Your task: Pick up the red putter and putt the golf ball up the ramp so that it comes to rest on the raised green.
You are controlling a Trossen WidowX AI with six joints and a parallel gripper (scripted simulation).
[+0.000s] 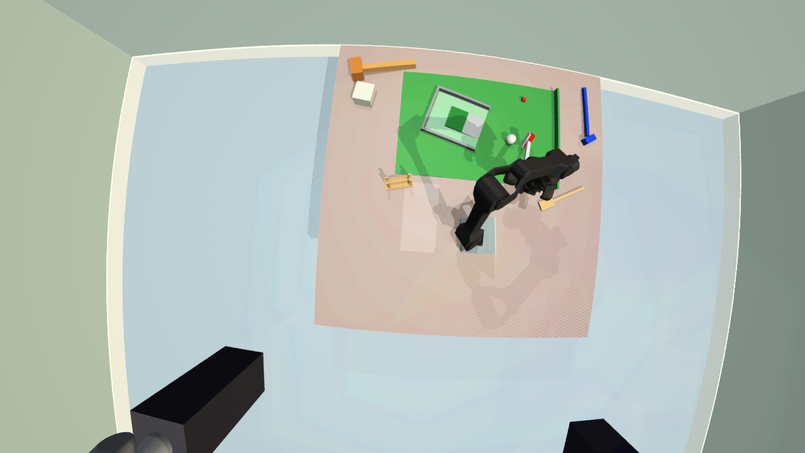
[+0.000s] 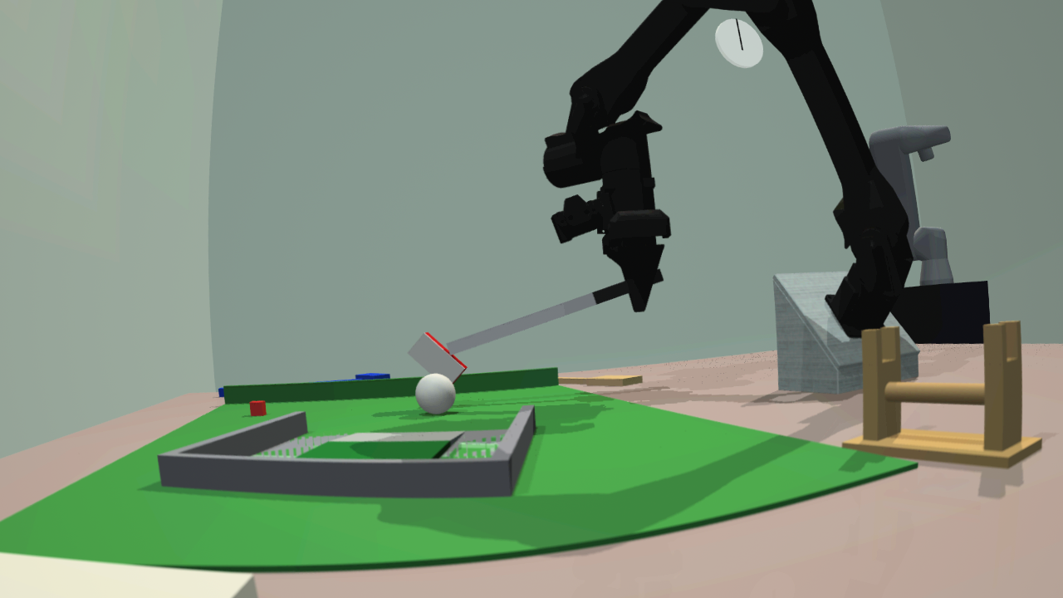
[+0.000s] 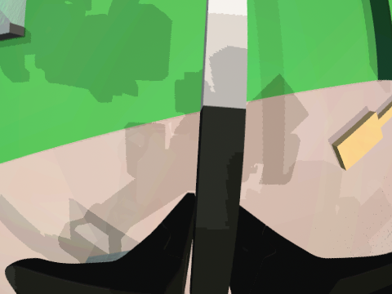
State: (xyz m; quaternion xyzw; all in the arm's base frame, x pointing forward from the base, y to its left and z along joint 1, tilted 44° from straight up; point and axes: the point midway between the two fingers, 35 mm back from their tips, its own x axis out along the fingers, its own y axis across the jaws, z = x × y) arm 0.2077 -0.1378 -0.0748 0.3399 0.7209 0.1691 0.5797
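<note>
My gripper tip is 120 mm short of the red putter, 30 mm to the left of it and 10 mm above it. Round my gripper tip: green mat 280 mm ahead, 120 mm to the left, 90 mm below; white golf ball 230 mm ahead, 70 mm below, 10 mm to the right; small red cube 440 mm ahead, 90 mm below, 80 mm to the right.
</note>
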